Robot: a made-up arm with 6 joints.
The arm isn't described. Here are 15 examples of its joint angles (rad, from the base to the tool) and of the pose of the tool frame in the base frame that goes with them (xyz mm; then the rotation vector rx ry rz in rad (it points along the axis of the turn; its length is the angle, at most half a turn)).
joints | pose
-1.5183 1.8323 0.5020 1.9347 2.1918 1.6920 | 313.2 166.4 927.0 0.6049 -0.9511 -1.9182
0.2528 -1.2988 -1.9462 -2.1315 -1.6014 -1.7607 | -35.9 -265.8 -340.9 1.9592 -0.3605 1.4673
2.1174 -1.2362 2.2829 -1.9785 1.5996 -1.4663 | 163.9 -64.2 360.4 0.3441 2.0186 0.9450
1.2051 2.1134 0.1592 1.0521 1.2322 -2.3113 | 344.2 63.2 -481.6 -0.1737 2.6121 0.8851
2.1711 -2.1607 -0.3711 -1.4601 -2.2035 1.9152 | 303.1 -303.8 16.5 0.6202 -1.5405 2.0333
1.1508 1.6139 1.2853 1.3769 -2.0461 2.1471 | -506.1 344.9 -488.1 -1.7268 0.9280 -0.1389
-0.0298 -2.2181 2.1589 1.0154 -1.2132 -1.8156 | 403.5 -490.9 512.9 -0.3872 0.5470 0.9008
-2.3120 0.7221 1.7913 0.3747 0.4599 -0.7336 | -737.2 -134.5 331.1 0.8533 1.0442 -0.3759
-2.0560 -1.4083 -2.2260 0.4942 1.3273 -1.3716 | -189.4 191.1 -328.0 -1.1781 -2.1626 -1.5006
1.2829 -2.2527 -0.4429 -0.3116 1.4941 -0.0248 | 70.0 -674.4 329.8 -1.0144 0.8597 0.2262
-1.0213 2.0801 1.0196 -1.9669 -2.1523 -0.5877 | -88.7 -140.6 462.0 0.0095 1.1326 1.2261
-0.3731 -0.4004 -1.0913 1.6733 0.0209 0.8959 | -537.9 -509.0 -324.3 0.1762 0.6455 1.9189
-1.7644 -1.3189 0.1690 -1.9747 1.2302 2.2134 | 228.9 348.3 373.8 1.4243 0.0669 -0.6689
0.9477 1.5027 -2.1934 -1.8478 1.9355 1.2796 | -12.9 -109.7 246.5 2.5889 -0.5824 -0.5685
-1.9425 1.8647 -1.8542 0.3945 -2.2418 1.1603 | 766.2 196.5 439.8 -0.0715 -0.6446 -1.7207
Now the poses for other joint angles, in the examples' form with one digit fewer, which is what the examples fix.
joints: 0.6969 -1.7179 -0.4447 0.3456 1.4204 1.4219
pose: -2 -924 209 -2.385 0.368 0.646
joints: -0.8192 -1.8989 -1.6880 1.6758 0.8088 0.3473
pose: 517 -307 -434 -0.970 0.305 2.593
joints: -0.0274 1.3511 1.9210 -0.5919 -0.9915 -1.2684
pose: -351 252 587 -0.032 1.347 -0.593
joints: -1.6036 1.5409 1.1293 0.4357 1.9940 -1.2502
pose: -374 331 626 -0.846 0.477 -1.842
